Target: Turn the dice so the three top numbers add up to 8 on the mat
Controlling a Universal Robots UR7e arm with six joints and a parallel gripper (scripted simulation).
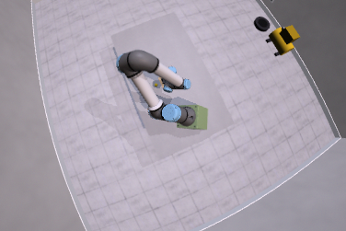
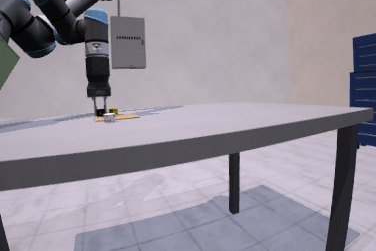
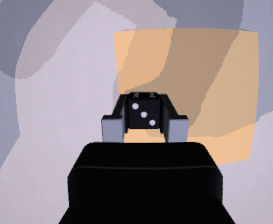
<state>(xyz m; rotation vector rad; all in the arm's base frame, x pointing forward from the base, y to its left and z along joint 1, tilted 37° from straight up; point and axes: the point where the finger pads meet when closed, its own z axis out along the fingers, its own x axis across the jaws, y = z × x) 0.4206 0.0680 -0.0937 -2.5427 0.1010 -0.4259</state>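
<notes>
The mat lies 50 mm ahead of my hand and 30 mm below it. The rest, counted from my hand: white die (30 mm ahead, 110 mm to the right, 20 mm below); then yellow die (50 mm ahead, 120 mm to the left, 20 mm below).
</notes>
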